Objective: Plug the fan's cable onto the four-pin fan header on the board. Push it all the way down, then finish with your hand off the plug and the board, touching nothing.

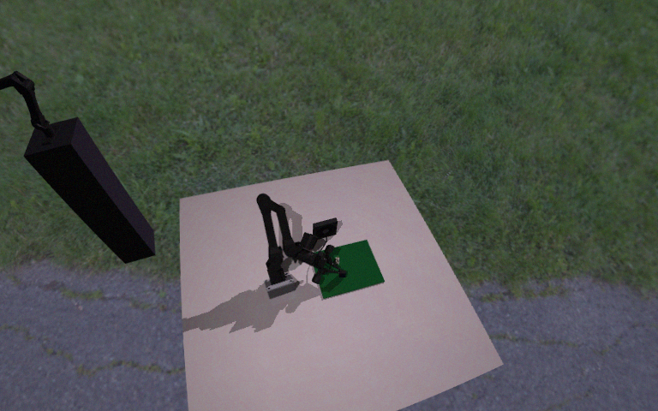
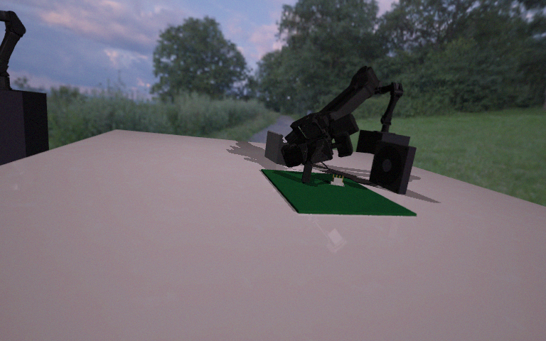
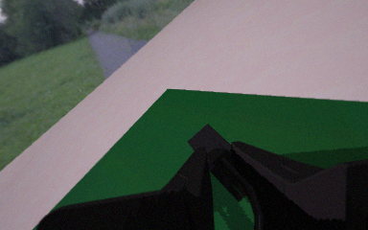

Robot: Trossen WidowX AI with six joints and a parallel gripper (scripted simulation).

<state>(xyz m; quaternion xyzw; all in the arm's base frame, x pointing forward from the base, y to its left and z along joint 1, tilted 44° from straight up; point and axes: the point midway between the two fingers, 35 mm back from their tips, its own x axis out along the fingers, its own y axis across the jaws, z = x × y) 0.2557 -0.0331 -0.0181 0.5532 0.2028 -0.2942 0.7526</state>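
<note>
The black fan plug lies 20 mm below my gripper tip, 10 mm to the right of it and 10 mm ahead of it. Also, from my gripper tip: black fan: 230 mm to the left, 20 mm ahead, 10 mm above; green board: 60 mm below, 50 mm ahead, 30 mm to the left; pale fan header: 80 mm to the left, 50 mm below, 20 mm ahead.
</note>
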